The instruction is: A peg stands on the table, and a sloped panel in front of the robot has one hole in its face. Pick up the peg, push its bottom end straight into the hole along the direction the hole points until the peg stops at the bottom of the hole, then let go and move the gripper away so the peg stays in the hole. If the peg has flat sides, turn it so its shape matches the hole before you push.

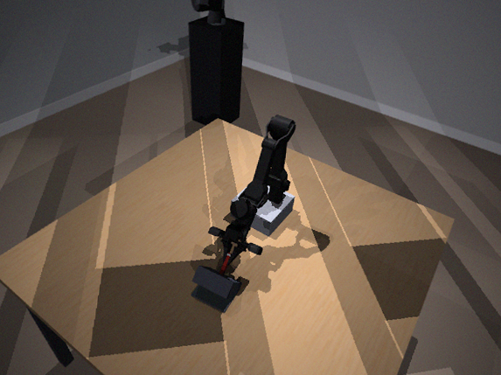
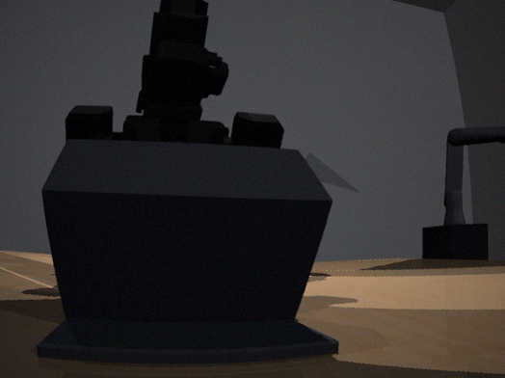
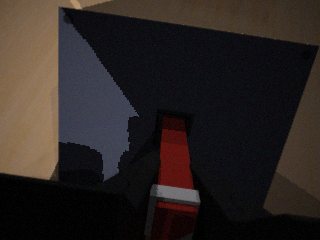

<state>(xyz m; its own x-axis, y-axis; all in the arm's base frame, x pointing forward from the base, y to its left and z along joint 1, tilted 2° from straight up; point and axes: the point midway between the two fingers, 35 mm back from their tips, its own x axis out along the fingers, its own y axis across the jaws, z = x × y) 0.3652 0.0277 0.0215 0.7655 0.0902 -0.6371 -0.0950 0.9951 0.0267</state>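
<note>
Right now the sloped panel is 5 cm ahead of my gripper tip and 4 cm below it. Round my gripper tip: peg 1 cm behind, 1 cm above.
</note>
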